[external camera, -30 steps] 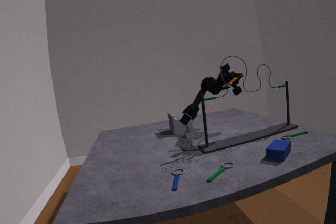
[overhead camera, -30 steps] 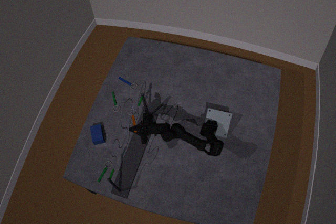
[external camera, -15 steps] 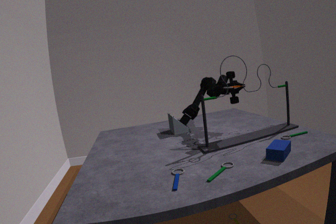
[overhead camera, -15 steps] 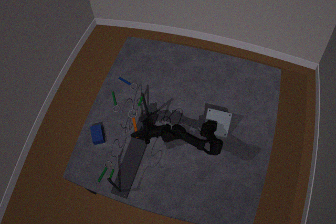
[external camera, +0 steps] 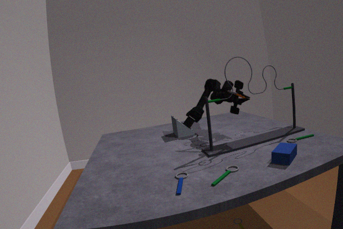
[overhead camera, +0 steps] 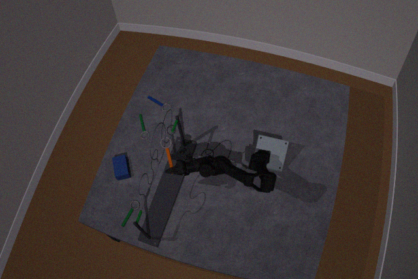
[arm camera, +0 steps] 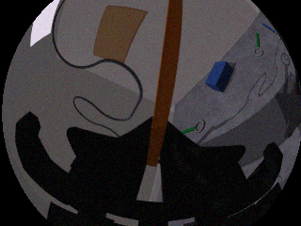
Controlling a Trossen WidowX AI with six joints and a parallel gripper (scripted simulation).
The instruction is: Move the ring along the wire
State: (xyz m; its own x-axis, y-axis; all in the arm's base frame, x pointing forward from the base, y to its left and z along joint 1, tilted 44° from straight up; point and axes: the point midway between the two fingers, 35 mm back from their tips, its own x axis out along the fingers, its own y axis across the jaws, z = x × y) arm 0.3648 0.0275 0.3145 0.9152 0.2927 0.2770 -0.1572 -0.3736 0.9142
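My gripper tip is 8 cm to the left of the ring with orange handle and 3 cm below it. The rest, counted from my gripper tip: blue-handled ring (22 cm ahead, 50 cm to the right, 23 cm below).
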